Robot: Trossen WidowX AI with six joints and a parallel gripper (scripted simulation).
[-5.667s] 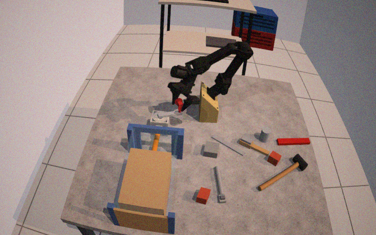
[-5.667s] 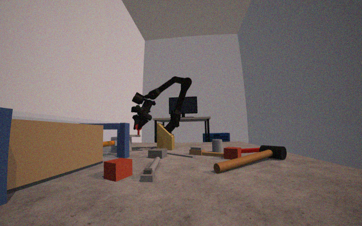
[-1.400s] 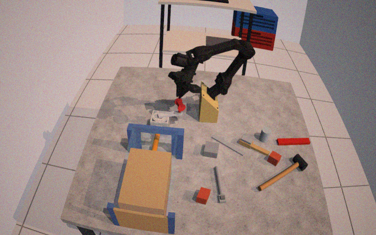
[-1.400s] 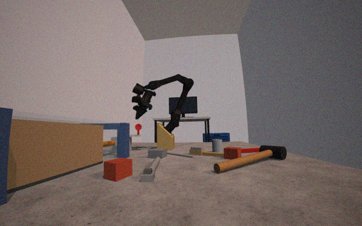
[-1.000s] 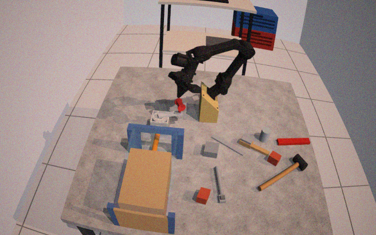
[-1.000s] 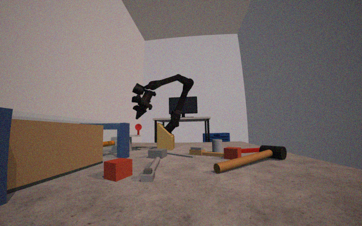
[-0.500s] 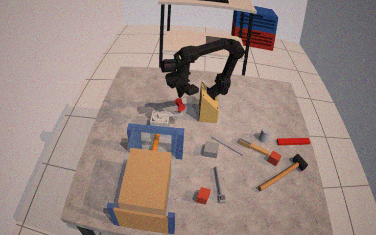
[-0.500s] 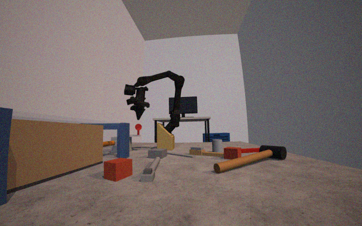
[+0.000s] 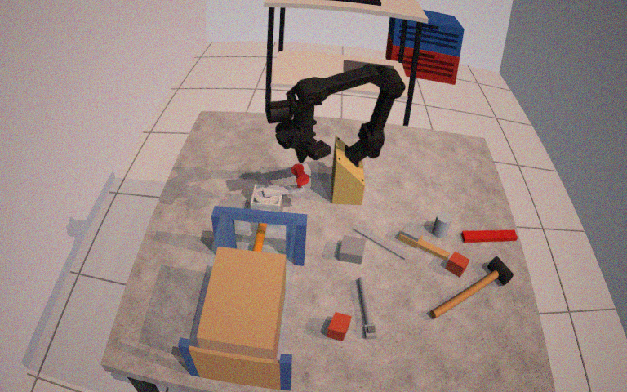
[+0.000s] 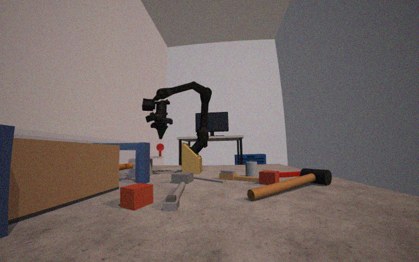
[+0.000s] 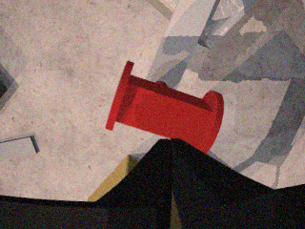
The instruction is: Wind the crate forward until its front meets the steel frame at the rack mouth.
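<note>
Right now my gripper tip is 6 cm above the red knob. The rest, counted from my gripper tip: grey winch (16 cm below, 10 cm to the right, 2 cm ahead); then grey crank arm (9 cm below, 4 cm to the right, 1 cm ahead); then blue frame (20 cm ahead, 9 cm to the right, 9 cm below).
</note>
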